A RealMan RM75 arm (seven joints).
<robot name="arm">
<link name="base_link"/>
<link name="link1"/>
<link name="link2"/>
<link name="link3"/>
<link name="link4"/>
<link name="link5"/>
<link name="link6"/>
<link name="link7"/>
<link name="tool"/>
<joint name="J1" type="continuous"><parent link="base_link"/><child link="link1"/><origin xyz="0 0 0.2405"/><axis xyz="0 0 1"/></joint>
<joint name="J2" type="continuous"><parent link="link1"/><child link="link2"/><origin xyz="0 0 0" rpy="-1.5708 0 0"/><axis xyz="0 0 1"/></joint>
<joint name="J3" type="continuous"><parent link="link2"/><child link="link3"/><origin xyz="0 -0.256 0" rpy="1.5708 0 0"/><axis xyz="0 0 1"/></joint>
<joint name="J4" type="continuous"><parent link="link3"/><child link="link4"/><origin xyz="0 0 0" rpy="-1.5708 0 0"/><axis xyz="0 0 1"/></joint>
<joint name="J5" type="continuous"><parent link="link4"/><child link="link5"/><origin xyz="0 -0.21 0" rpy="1.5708 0 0"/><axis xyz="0 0 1"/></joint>
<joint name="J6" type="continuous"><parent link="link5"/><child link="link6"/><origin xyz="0 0 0" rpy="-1.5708 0 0"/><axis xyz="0 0 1"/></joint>
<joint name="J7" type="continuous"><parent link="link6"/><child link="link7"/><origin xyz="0 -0.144 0" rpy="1.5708 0 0"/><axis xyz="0 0 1"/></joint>
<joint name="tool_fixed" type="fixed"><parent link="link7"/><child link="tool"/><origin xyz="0 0 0"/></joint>
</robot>
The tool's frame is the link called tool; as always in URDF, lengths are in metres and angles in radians. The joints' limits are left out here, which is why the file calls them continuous.
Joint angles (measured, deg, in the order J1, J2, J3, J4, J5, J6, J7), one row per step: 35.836 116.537 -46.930 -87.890 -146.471 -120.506 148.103; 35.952 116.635 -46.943 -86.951 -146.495 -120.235 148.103; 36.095 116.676 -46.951 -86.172 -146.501 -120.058 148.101; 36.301 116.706 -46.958 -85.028 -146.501 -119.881 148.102; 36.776 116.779 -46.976 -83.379 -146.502 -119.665 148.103; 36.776 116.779 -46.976 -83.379 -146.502 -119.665 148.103; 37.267 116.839 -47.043 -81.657 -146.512 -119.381 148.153; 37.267 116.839 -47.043 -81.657 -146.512 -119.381 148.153; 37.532 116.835 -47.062 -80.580 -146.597 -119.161 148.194; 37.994 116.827 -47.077 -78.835 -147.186 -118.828 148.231; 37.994 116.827 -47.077 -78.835 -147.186 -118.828 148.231; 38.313 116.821 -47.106 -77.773 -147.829 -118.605 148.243; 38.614 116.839 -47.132 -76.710 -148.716 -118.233 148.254; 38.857 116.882 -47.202 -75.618 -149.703 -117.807 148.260; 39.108 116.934 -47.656 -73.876 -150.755 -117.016 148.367; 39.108 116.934 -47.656 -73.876 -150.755 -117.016 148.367; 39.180 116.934 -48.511 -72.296 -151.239 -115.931 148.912; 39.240 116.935 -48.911 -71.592 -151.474 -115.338 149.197; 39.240 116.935 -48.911 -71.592 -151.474 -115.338 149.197; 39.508 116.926 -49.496 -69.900 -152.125 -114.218 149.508
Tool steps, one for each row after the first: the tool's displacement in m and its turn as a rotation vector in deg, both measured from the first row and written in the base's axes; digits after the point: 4 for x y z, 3 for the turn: 0.0011 0.0007 -0.0026 -0.428 0.384 -0.429; 0.0018 0.0013 -0.0045 -0.807 0.682 -0.744; 0.0029 0.0020 -0.0072 -1.423 1.103 -1.235; 0.0033 0.0035 -0.0114 -2.379 1.719 -1.775; 0.0033 0.0035 -0.0114 -2.379 1.719 -1.775; 0.0038 0.0050 -0.0157 -3.335 2.305 -2.362; 0.0038 0.0050 -0.0157 -3.335 2.305 -2.362; 0.0046 0.0059 -0.0181 -3.840 2.580 -2.824; 0.0066 0.0072 -0.0218 -4.634 2.642 -3.771; 0.0066 0.0072 -0.0218 -4.634 2.642 -3.771; 0.0082 0.0081 -0.0239 -5.091 2.414 -4.433; 0.0104 0.0091 -0.0260 -5.402 1.980 -5.195; 0.0131 0.0099 -0.0284 -5.728 1.446 -6.035; 0.0168 0.0109 -0.0331 -6.397 0.783 -7.138; 0.0168 0.0109 -0.0331 -6.397 0.783 -7.138; 0.0199 0.0120 -0.0381 -6.826 0.242 -8.185; 0.0212 0.0128 -0.0404 -6.910 -0.047 -8.630; 0.0212 0.0128 -0.0404 -6.910 -0.047 -8.630; 0.0242 0.0144 -0.0451 -7.254 -0.620 -9.494
